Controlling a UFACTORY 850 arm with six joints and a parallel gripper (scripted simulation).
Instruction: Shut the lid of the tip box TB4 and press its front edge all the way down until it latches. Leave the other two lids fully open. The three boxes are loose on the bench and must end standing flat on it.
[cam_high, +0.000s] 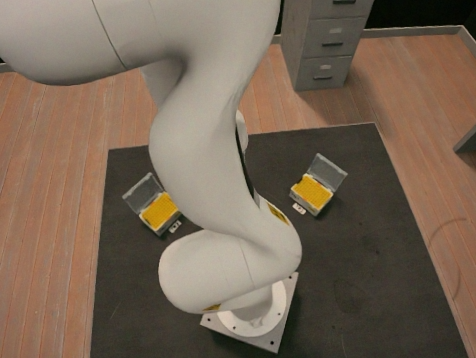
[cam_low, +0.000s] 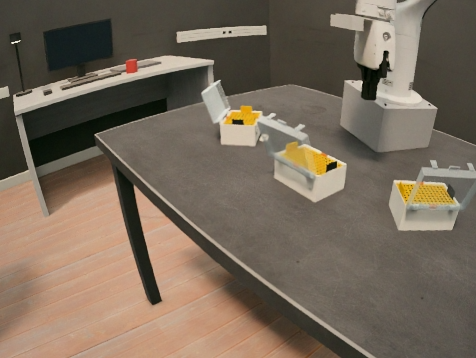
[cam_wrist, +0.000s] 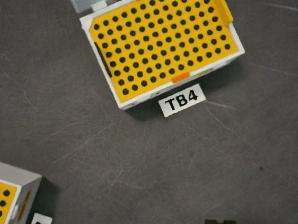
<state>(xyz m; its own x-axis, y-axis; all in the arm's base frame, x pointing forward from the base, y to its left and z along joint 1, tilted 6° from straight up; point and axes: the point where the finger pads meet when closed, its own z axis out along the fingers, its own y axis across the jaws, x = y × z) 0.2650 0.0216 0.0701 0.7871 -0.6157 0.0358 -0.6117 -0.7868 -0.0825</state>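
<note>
Now: hand 190 mm short of the tip box lid, 80 mm to the left of it and 90 mm above it. Also, from my hand: TB4 label 70 mm ahead, 50 mm to the right, 190 mm below; bench label 10 mm behind, 290 mm to the right, 190 mm below.
</note>
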